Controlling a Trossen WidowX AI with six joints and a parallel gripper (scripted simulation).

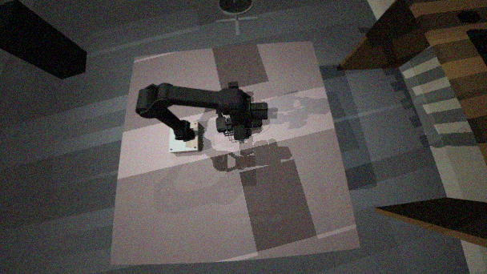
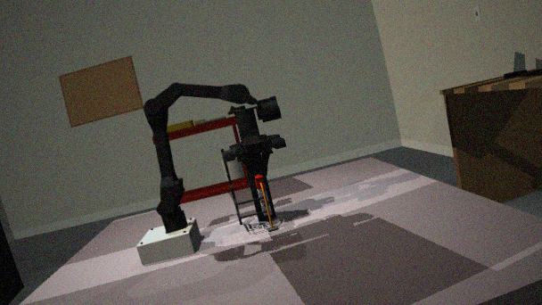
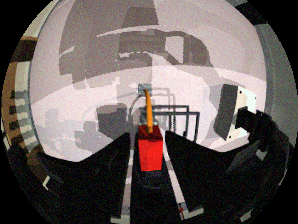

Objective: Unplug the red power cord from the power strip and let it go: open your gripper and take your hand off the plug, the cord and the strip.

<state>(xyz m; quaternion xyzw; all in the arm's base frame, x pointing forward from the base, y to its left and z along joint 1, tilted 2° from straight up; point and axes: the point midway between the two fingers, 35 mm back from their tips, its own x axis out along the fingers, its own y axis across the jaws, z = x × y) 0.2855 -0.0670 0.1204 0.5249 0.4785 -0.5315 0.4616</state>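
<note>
The red plug is 5 cm to the left of my gripper tip and 1 cm below it.
</note>
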